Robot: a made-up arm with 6 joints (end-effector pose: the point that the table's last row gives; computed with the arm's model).
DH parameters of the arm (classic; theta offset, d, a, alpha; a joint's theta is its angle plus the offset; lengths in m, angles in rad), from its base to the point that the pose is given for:
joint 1: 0 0.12 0 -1.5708
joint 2: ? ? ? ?
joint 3: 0 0 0 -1.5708
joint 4: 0 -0.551 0 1.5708
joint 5: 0 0.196 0 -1.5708
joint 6: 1.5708 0 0 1.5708
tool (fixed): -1.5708 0 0 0
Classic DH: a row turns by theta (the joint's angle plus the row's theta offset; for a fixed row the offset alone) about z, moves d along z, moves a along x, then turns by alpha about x.
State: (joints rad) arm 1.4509 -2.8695 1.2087 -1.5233 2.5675 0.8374
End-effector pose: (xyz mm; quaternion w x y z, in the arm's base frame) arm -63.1 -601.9 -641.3 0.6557 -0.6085 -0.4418 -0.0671
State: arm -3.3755 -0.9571 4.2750 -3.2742 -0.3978 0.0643
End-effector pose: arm 24.8 -205.6 -86.2 0.3170 0.1438 0.9358 -0.0566
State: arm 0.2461 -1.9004 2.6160 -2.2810 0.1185 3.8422
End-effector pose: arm -689.5 -41.4 -537.2 0.3351 -0.5179 0.5260 0.5855
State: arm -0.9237 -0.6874 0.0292 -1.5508 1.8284 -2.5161
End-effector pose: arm 152.8 -208.7 682.0 0.2099 -0.0923 0.6732 -0.7030
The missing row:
joint 2: -1.5708 0 0.45 3.1416
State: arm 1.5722 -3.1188 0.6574 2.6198 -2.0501 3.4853
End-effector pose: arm -169.4 -396.3 -735.2 0.7451 -0.4067 -0.0548 0.5258
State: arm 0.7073 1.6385 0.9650 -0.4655 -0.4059 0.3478
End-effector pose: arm 740.7 402.8 -322.9 0.7889 -0.0967 0.4950 0.3512
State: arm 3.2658 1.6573 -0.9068 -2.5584 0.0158 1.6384
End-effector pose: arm 92.0 -153.4 -129.3 0.4111 -0.8658 0.0663 0.2774
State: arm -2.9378 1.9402 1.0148 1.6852 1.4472 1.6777
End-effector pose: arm -883.3 -205.4 -365.5 0.3555 -0.6938 0.5979 -0.1863
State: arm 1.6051 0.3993 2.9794 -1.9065 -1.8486 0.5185
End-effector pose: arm -57.9 -195.0 984.6 0.1391 0.1607 0.6950 -0.6868
